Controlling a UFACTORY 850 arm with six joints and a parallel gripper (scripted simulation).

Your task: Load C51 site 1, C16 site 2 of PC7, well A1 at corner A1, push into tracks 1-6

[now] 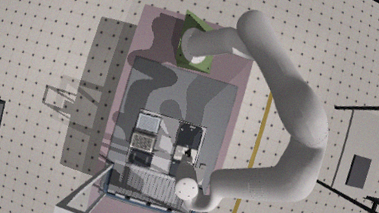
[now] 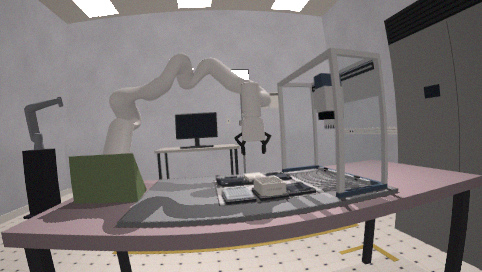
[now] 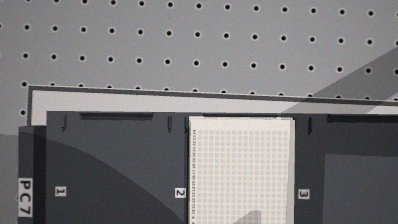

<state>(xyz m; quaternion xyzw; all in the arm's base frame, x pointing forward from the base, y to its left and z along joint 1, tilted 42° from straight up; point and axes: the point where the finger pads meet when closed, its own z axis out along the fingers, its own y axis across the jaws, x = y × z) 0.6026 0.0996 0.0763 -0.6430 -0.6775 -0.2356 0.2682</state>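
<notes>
Now: the nest S2 10 mm behind my hand, 260 mm to the right of it and 130 mm below it. The rest, counted from my hand: nest S3 (100 mm ahead, 250 mm to the right, 130 mm below); then dark carrier PC7 (10 mm behind, 110 mm below); then pipetting head (330 mm ahead, 130 mm to the right, 220 mm above).
</notes>
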